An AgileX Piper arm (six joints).
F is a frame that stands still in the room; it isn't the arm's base.
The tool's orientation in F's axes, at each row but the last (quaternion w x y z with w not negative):
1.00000 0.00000 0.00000 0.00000
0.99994 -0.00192 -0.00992 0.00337
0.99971 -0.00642 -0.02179 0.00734
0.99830 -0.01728 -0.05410 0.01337
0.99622 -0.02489 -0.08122 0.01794
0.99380 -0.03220 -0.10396 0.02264
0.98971 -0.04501 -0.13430 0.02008
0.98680 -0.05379 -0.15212 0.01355
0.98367 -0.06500 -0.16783 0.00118
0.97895 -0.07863 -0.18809 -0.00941
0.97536 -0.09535 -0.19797 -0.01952
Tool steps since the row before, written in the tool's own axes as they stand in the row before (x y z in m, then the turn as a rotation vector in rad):
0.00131 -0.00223 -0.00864 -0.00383 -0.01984 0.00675
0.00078 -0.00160 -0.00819 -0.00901 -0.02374 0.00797
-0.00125 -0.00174 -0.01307 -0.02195 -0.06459 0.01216
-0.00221 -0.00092 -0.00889 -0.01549 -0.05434 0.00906
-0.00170 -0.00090 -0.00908 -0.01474 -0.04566 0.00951
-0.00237 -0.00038 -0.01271 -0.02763 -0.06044 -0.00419
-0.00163 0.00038 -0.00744 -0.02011 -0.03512 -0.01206
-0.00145 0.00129 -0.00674 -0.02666 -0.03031 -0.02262
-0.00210 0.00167 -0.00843 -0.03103 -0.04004 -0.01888
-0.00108 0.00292 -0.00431 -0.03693 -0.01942 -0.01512
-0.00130 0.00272 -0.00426 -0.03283 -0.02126 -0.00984
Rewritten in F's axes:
0.00131 -0.00223 -0.00864 -0.00383 -0.01984 0.00675
0.00095 -0.00163 -0.00817 -0.00901 -0.02377 0.00788
-0.00065 -0.00192 -0.01309 -0.02153 -0.06475 0.01204
-0.00121 -0.00128 -0.00904 -0.01503 -0.05443 0.00929
-0.00017 -0.00139 -0.00918 -0.01464 -0.04572 0.00940
0.00034 -0.00125 -0.01287 -0.02382 -0.06193 -0.00561
0.00041 -0.00033 -0.00761 -0.01517 -0.03700 -0.01357
0.00064 0.00053 -0.00696 -0.01828 -0.03358 -0.02606
0.00084 0.00053 -0.00879 -0.02383 -0.04286 -0.02276
0.00072 0.00219 -0.00479 -0.02970 -0.02197 -0.02460
0.00064 0.00184 -0.00484 -0.02808 -0.02275 -0.01790

